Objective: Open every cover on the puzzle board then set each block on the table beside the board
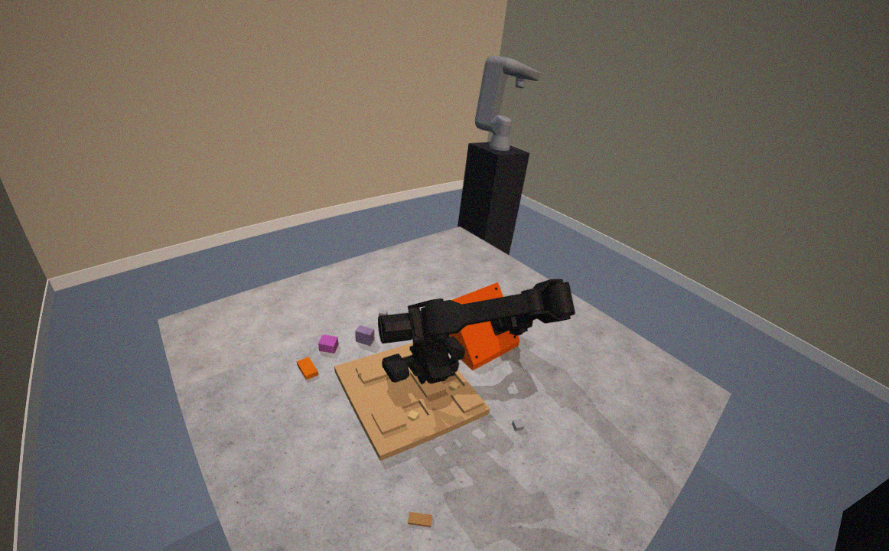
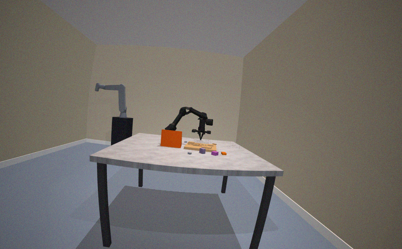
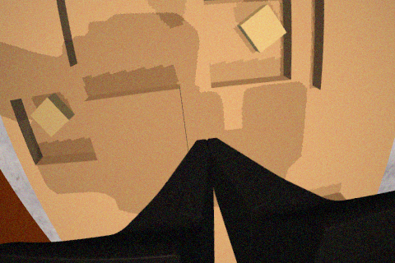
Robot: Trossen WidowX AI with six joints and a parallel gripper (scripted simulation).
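Now: gripper tip 5 cm above the tan puzzle board, 3 cm to the left of it and 1 cm short of it. The rest, counted from my gripper tip: magenta block 29 cm to the right, 12 cm ahead, 6 cm below; purple block 27 cm to the right, 5 cm below, 2 cm ahead; orange block 23 cm to the right, 21 cm ahead, 6 cm below.
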